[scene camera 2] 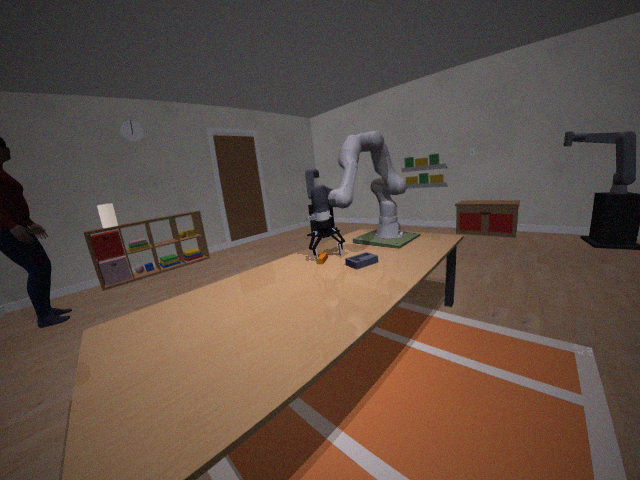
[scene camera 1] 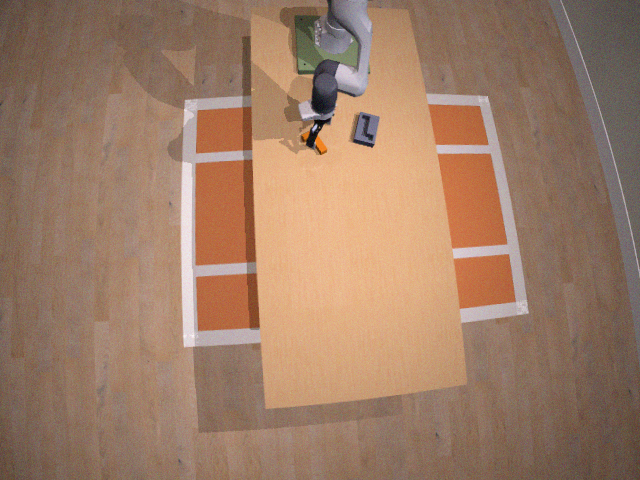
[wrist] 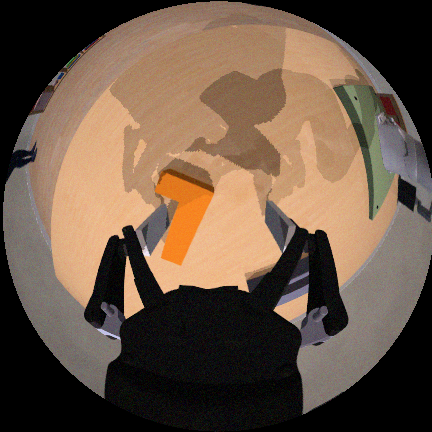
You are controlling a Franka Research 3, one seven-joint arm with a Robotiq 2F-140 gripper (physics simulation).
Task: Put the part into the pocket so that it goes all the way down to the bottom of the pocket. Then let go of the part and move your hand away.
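Observation:
The orange L-shaped part (scene camera 1: 321, 146) (scene camera 2: 322, 257) (wrist: 187, 227) lies flat on the table. The blue-grey block (scene camera 1: 374, 126) (scene camera 2: 361, 259) (wrist: 295, 282) with its dark, empty pocket lies apart from the part, to its right in scene camera 1. My gripper (scene camera 1: 311, 140) (scene camera 2: 328, 254) (wrist: 215, 212) is open above the part, with nothing held. In the wrist view, the part's long leg is between the two fingers, close to the left finger, and its short leg reaches out beyond that finger's tip. The gripper hides some of the block there.
The table (scene camera 1: 356, 258) (scene camera 2: 232, 330) bears the part and the block. The green base plate (scene camera 1: 306, 62) (scene camera 2: 361, 238) (wrist: 372, 150) under the arm stands at the table's far end. A person (scene camera 2: 31, 263) stands on the floor at the left in scene camera 2.

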